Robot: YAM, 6 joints.
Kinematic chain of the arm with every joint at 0, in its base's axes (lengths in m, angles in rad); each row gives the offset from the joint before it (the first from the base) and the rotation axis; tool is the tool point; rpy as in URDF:
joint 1: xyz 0 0 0.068 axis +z
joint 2: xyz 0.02 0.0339 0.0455 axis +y
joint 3: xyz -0.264 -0.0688 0 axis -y
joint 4: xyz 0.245 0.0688 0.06 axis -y
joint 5: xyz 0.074 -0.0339 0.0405 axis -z
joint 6: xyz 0.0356 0 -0.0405 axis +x
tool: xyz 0 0 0 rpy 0 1.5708 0
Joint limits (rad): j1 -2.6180..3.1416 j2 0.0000..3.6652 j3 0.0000..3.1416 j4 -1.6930..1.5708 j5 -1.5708..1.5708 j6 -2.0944..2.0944
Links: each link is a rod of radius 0.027 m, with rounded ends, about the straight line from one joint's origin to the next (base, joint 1, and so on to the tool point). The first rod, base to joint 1, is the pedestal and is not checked.
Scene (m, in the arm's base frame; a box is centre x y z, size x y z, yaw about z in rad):
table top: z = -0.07
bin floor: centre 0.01 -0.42 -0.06 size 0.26 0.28 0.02 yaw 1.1
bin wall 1: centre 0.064 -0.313 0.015 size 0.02 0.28 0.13 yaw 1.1
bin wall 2: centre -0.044 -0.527 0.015 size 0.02 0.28 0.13 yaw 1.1
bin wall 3: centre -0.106 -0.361 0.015 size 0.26 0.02 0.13 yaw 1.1
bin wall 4: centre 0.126 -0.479 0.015 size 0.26 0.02 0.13 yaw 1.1
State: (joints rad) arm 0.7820 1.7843 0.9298 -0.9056 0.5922 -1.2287
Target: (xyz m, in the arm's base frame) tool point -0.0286 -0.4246 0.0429
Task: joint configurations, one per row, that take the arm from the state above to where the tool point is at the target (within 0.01 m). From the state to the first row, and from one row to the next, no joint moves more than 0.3 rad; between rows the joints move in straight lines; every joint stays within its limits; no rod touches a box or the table.
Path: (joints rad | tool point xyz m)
1: 0.5324 1.7652 0.9998 -0.9321 0.5568 -1.2410 | 0.2474 0.1239 0.1427
2: 0.2828 1.7461 1.0699 -0.9586 0.5215 -1.2532 | 0.2815 0.0633 0.1623
3: 0.0333 1.7270 1.1399 -0.9851 0.4861 -1.2655 | 0.2985 -0.0067 0.1830
4: -0.2163 1.7079 1.2099 -1.0115 0.4508 -1.2778 | 0.2960 -0.0809 0.2049
5: -0.4659 1.6888 1.2799 -1.0380 0.4154 -1.2900 | 0.2731 -0.1534 0.2276
6: -0.7155 1.6697 1.3500 -1.0645 0.3801 -1.3023 | 0.2309 -0.2182 0.2510
7: -1.0053 1.9048 1.3940 -0.8879 0.4833 -1.2778 | 0.1830 -0.3193 0.1915
8: -1.2950 2.1400 1.4380 -0.7114 0.5865 -1.2532 | 0.0912 -0.3944 0.1211
9: -1.5848 2.3752 1.4819 -0.5348 0.6897 -1.2287 | -0.0286 -0.4246 0.0429

